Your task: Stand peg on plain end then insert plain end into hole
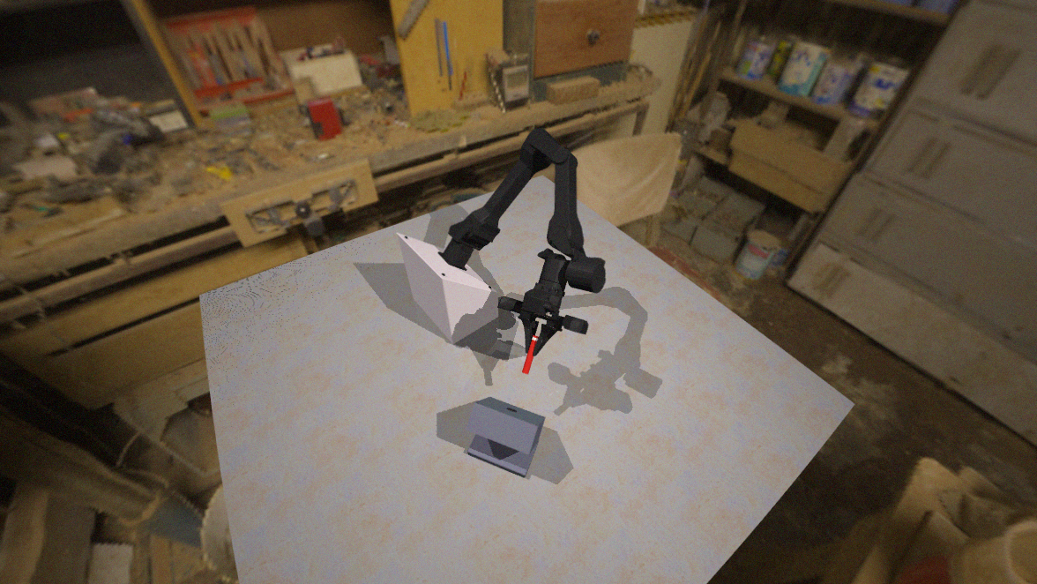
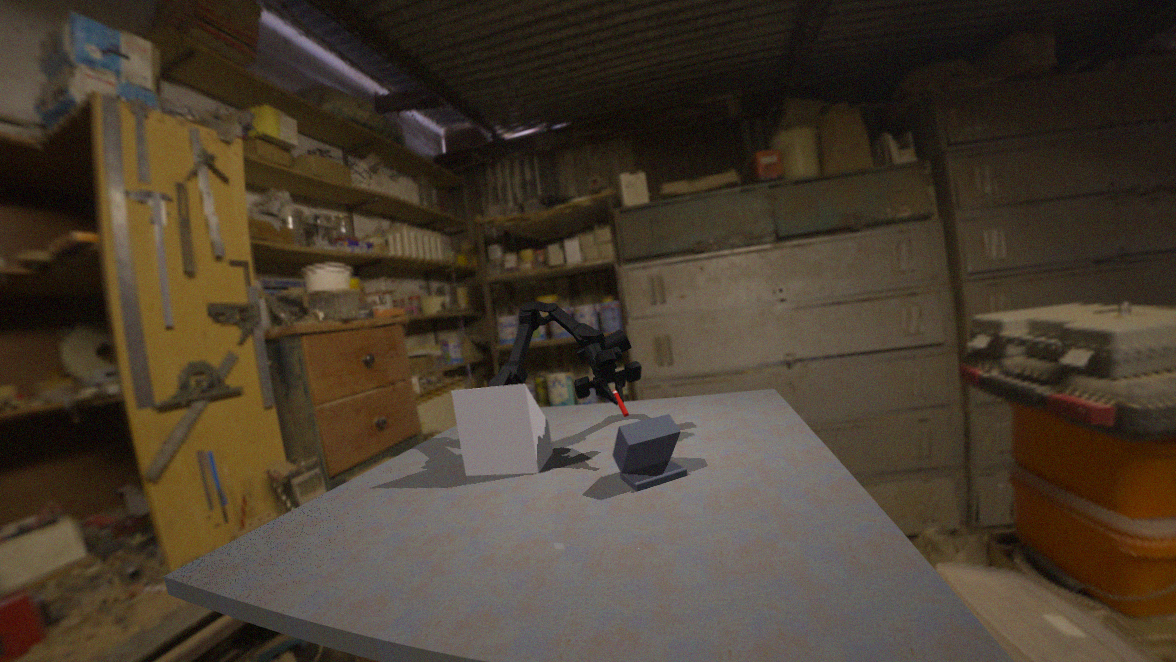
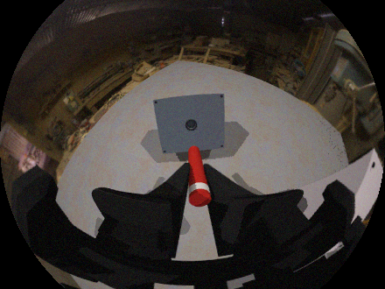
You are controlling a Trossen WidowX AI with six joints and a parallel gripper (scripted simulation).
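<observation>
The grey sloped panel is 7 cm ahead of my gripper tip, 10 cm to the right of it and 8 cm below it. Also, from my gripper tip: red peg (1 cm behind, 1 cm to the left, 1 cm above).
</observation>
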